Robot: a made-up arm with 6 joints. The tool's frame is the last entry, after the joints.
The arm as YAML. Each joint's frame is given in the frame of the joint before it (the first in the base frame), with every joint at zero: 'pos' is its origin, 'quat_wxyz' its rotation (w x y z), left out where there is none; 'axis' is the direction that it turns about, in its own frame. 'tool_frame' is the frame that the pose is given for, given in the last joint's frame.
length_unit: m
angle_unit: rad
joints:
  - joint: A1
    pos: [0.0, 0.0, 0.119]
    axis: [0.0, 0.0, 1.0]
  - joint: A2
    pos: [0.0, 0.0, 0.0]
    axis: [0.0, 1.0, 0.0]
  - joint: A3
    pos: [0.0, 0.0, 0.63]
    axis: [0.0, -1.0, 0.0]
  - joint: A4
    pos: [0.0, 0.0, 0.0]
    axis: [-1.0, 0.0, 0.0]
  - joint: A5
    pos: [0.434, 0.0, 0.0]
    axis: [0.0, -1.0, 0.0]
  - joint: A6
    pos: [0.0, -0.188, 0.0]
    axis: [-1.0, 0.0, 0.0]
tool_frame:
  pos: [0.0, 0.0, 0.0]
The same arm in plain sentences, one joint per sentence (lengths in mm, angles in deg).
The arm has six revolute joints in a row. What follows holds with every joint at zero, and every direction is one of the base frame's.
The first joint is mounted 119.0 mm along +z from the base frame's origin and turns about +z.
The second joint is mounted at the same point as the first joint and turns about +y.
The third joint is mounted 630.0 mm along +z from the second joint and turns about -y.
The fourth joint is mounted at the same point as the third joint and turns about -x.
The fifth joint is mounted 434.0 mm along +x from the fourth joint and turns about -y.
The sixth joint is mounted 188.0 mm along -y from the fifth joint and turns about -x.
The tool frame, which is the frame that the pose is given for, is mounted at the same point as the sixth joint; its axes are parallel to the base frame's.

